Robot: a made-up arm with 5 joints. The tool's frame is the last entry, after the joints. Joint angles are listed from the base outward. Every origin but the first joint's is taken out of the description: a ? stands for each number. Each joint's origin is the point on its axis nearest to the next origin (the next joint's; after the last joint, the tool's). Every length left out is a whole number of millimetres.
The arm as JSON. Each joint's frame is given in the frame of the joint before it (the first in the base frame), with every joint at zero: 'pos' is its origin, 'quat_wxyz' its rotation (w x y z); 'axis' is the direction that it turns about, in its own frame. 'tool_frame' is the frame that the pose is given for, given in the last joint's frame.
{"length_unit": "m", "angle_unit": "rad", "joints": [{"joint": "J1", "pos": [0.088, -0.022, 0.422], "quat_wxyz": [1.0, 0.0, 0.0, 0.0], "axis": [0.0, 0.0, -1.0]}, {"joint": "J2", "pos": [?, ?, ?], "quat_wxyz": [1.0, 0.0, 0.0, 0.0], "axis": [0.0, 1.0, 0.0]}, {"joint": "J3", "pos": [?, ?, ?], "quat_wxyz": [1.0, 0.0, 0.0, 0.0], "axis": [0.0, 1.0, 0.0]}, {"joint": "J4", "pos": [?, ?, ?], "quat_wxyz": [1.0, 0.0, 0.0, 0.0], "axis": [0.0, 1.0, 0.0]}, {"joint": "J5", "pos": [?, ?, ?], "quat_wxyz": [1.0, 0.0, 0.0, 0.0], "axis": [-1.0, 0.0, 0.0]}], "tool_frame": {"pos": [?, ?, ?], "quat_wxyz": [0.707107, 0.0, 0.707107, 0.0]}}
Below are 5 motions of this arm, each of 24 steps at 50 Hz.
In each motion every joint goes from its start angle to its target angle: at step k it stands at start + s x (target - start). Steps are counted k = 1, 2, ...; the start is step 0. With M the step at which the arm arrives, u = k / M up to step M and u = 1 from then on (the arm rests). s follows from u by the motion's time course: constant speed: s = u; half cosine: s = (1 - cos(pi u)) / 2; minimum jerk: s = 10 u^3 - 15 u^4 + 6 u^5.
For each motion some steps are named. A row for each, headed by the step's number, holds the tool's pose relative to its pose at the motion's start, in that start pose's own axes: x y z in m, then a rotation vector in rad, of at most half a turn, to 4 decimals.
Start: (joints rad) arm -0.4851 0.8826 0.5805 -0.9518 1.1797
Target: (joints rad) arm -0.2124 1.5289 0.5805 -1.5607 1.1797
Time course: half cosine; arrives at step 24
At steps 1, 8, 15, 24:
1: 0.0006 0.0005 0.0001 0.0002 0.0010 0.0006
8: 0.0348 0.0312 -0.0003 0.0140 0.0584 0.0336
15: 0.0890 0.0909 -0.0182 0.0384 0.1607 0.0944
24: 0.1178 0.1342 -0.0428 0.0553 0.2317 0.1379

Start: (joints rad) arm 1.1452 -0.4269 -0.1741 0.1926 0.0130
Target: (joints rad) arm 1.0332 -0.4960 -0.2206 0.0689 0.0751
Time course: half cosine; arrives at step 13
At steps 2, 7, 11, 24:
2: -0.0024 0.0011 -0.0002 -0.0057 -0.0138 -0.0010
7: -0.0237 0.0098 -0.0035 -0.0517 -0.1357 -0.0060
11: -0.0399 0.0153 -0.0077 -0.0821 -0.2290 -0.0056
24: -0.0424 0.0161 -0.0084 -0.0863 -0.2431 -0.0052

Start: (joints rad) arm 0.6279 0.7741 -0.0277 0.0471 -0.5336
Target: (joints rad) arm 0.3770 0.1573 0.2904 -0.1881 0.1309
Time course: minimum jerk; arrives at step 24
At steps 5, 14, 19, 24:
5: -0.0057 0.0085 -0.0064 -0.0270 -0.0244 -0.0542
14: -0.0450 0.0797 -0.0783 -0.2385 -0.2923 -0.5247
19: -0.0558 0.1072 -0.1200 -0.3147 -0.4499 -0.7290
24: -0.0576 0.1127 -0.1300 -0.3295 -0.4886 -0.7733

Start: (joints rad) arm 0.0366 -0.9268 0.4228 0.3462 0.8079
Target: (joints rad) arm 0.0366 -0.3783 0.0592 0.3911 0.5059
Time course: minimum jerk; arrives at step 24
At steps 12, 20, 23, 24:
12: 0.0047 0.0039 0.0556 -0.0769 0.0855 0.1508
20: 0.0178 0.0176 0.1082 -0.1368 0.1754 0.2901
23: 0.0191 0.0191 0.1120 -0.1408 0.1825 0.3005
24: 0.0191 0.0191 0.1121 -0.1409 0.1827 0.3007

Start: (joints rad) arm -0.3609 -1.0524 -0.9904 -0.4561 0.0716
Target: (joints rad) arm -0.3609 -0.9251 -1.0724 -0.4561 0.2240
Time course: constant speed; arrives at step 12
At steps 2, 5, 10, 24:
2: 0.0056 0.0000 -0.0010 -0.0006 0.0075 -0.0254
5: 0.0140 0.0000 -0.0027 -0.0019 0.0188 -0.0635
10: 0.0277 0.0001 -0.0061 -0.0051 0.0374 -0.1270
24: 0.0332 0.0001 -0.0076 -0.0067 0.0448 -0.1524

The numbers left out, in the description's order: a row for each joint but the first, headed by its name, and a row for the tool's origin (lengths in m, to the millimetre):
J2: 0.007 -0.052 0.0
J3: 0.04 0.0 0.203
J4: 0.172 0.0 0.028
J5: 0.093 0.0 -0.021
tool: 0.0 -0.028 -0.019

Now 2 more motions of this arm.
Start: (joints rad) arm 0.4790 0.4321 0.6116 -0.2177 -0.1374
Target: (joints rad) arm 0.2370 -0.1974 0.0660 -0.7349 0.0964
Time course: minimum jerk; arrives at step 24
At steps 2, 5, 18, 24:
2: -0.0018 0.0006 -0.0002 -0.0020 -0.0084 -0.0021
5: -0.0222 0.0072 -0.0030 -0.0252 -0.1068 -0.0260
18: -0.2347 0.0926 -0.2244 -0.2883 -1.5048 -0.1831
24: -0.2422 0.0946 -0.2686 -0.3082 -1.6800 -0.1686

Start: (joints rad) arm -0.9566 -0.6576 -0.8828 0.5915 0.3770
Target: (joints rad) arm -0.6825 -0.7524 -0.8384 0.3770 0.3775
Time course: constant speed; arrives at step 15
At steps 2, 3, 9, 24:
2: -0.0078 -0.0016 -0.0040 0.0323 -0.0252 -0.0301
3: -0.0118 -0.0022 -0.0060 0.0481 -0.0379 -0.0455
9: -0.0362 -0.0031 -0.0186 0.1374 -0.1161 -0.1413
24: -0.0610 0.0010 -0.0315 0.2171 -0.1971 -0.2431

